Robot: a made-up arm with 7 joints. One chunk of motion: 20 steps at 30 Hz.
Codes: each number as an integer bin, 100 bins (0 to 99) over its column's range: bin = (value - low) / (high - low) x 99, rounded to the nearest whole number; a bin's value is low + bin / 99 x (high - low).
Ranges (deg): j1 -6..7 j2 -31..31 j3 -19..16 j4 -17..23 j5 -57..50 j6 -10..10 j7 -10..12
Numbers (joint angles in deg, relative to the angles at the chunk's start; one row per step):
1: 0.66 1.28 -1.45 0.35 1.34 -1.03 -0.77
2: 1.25 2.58 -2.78 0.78 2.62 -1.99 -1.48
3: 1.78 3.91 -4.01 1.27 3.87 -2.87 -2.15
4: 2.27 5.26 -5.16 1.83 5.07 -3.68 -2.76
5: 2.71 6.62 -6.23 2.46 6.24 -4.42 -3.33
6: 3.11 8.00 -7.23 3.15 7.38 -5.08 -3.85
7: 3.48 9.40 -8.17 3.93 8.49 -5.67 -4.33
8: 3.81 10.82 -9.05 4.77 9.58 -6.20 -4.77
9: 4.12 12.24 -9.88 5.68 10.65 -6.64 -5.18
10: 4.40 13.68 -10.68 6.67 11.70 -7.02 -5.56
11: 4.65 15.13 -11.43 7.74 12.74 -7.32 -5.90
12: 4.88 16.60 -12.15 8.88 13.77 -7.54 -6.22
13: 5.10 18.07 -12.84 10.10 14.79 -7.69 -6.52
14: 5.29 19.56 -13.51 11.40 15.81 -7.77 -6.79
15: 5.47 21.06 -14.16 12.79 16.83 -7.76 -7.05
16: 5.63 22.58 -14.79 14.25 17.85 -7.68 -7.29
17: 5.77 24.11 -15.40 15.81 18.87 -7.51 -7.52
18: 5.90 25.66 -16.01 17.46 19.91 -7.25 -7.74
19: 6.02 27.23 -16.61 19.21 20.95 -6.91 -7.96
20: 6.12 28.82 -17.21 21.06 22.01 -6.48 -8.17
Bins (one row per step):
1: 51 52 50 43 54 44 42
2: 55 54 46 44 55 40 38
3: 59 56 42 45 56 35 35
4: 63 58 39 47 57 31 33
5: 66 60 36 48 59 28 30
6: 69 62 33 50 60 24 28
7: 72 65 31 52 61 21 26
8: 75 67 28 54 62 19 24
9: 77 69 26 56 63 17 22
10: 79 71 24 59 64 15 20
11: 81 74 21 61 65 13 18
12: 83 76 19 64 65 12 17
13: 85 78 17 67 66 11 16
14: 86 81 16 70 67 11 14
15: 87 83 14 74 68 11 13
16: 89 86 12 77 69 11 12
17: 90 88 10 81 70 12 11
18: 91 90 8 85 71 14 10
19: 92 93 7 90 72 15 9
20: 92 96 5 94 73 17 8

